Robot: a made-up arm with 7 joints.
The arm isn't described. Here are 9 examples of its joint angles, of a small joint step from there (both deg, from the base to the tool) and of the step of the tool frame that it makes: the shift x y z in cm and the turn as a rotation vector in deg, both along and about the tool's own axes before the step.
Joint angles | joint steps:
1: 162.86 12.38 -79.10 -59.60 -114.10 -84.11 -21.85 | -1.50 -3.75 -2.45 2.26 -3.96 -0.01 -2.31
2: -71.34 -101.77 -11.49 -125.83 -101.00 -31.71 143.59 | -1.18 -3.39 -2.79 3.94 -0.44 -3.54 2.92
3: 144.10 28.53 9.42 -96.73 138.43 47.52 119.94 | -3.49 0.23 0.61 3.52 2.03 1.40 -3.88
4: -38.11 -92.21 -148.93 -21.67 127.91 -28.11 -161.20 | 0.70 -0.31 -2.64 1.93 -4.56 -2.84 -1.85
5: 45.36 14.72 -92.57 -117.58 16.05 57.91 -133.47 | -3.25 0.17 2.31 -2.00 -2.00 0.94 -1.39
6: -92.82 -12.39 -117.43 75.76 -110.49 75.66 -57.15 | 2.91 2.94 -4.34 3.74 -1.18 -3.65 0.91
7: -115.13 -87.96 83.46 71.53 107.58 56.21 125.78 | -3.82 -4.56 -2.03 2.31 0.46 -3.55 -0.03
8: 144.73 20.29 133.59 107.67 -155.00 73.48 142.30 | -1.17 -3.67 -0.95 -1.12 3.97 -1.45 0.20
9: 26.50 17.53 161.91 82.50 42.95 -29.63 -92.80 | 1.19 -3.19 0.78 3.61 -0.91 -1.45 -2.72
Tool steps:
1: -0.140 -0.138 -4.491 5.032 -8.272 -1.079
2: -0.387 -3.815 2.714 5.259 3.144 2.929
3: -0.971 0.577 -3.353 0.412 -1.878 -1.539
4: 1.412 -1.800 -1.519 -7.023 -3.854 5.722
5: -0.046 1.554 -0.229 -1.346 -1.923 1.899
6: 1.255 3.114 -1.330 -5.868 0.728 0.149
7: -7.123 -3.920 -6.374 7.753 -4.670 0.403
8: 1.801 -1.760 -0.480 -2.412 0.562 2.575
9: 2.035 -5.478 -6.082 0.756 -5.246 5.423
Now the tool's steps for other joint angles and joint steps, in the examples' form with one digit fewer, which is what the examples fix.
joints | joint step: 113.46 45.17 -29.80 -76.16 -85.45 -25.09 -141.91 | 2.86 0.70 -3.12 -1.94 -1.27 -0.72 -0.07
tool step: 2.48 -3.09 2.46 -0.15 1.30 3.14
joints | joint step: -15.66 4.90 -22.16 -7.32 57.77 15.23 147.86 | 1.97 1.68 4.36 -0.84 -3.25 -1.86 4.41
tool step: -1.25 0.00 -1.14 4.97 5.63 -1.88
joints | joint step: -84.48 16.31 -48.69 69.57 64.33 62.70 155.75 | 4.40 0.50 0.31 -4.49 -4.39 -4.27 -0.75
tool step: -0.30 1.98 6.18 -4.18 -4.93 5.94
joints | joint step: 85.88 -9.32 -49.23 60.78 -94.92 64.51 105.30 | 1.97 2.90 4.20 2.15 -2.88 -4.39 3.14
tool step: 8.54 -2.18 -5.86 8.01 -3.86 6.81
